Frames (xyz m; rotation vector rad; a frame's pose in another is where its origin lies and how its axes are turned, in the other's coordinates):
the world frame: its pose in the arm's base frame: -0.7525 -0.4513 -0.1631 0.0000 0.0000 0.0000
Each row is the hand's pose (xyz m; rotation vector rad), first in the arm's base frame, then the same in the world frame.
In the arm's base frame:
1: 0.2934 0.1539 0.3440 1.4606 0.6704 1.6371
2: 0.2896 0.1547 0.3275 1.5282 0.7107 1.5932
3: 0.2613 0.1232 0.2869 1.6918 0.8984 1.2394
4: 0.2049 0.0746 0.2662 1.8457 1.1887 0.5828
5: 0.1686 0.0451 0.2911 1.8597 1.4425 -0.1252
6: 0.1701 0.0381 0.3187 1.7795 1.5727 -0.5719
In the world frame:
1: 1.0459 0.6052 0.5071 1.4606 0.6704 1.6371
2: 1.0421 0.6060 0.4906 1.5282 0.7107 1.5932
3: 1.0138 0.5745 0.4500 1.6918 0.8984 1.2394
4: 0.9574 0.5259 0.4293 1.8457 1.1887 0.5828
5: 0.9211 0.4964 0.4542 1.8597 1.4425 -0.1252
6: 0.9226 0.4894 0.4818 1.7795 1.5727 -0.5719

